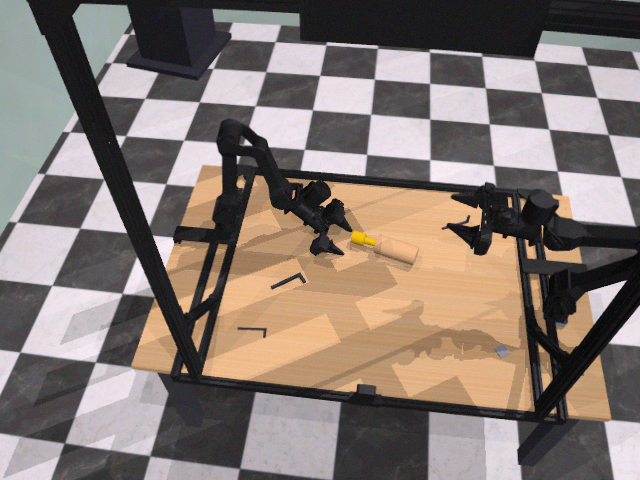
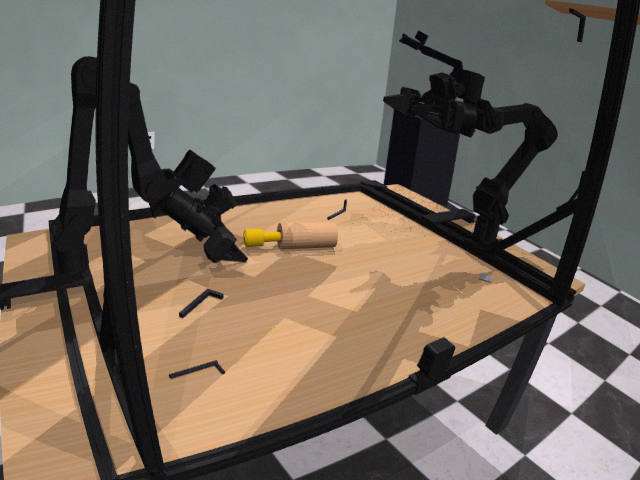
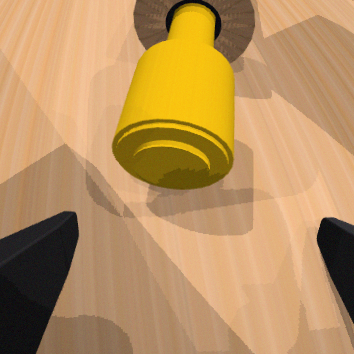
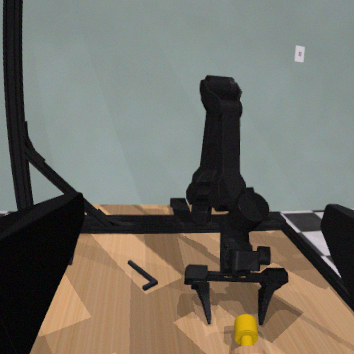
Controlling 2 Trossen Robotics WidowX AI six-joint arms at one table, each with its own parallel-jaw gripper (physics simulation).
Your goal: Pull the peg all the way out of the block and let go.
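Places are measured from the left arm's base along level axes (x back, y right, z up), in metres.
Pixels of known places: left gripper, fingertip midpoint: (image 1: 347, 242) (image 2: 240, 250) (image 3: 202, 227) (image 4: 234, 324); right gripper, fingertip midpoint: (image 1: 448, 210) (image 2: 396, 103) (image 4: 207, 211); left arm's base, origin of the base link: (image 1: 227, 225) (image 2: 71, 269) (image 4: 200, 220); right arm's base, origin of the base link: (image 1: 555, 311) (image 2: 484, 238).
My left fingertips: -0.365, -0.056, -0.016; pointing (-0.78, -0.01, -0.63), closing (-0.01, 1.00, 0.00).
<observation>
Ahead of a thing's pixels: the offset from my left fingertips to its middle, as dx, dy, dz. Level surfaces: height alone.
The yellow peg @[-0.073, -0.006, +0.023] (image 1: 358, 238) (image 2: 253, 237) (image 3: 180, 100) (image 4: 245, 328) has a thick head and a thinner neck, and the neck's far end is in the hole of the block. The block @[-0.147, +0.001, +0.025] (image 1: 396, 249) (image 2: 310, 235) (image 3: 147, 22) is a tan wooden cylinder lying on its side on the table. My left gripper (image 1: 347, 241) (image 3: 202, 227) (image 4: 234, 324) is open and empty, its fingertips just short of the peg's head and to either side of its line. My right gripper (image 1: 450, 210) is open and empty, high above the table at the right.
Black hex keys @[+0.121, +0.193, +0.001] (image 1: 289, 280) @[+0.164, +0.368, +0.000] (image 1: 253, 329) lie on the table at the left, and a dark one @[-0.299, -0.165, +0.013] (image 1: 457, 223) (image 2: 338, 210) lies beyond the block. A small grey piece @[-0.486, +0.228, -0.002] (image 1: 501, 351) (image 2: 485, 277) lies at the right. A black frame (image 1: 279, 391) borders the table @[dz -0.003] (image 1: 299, 361).
</observation>
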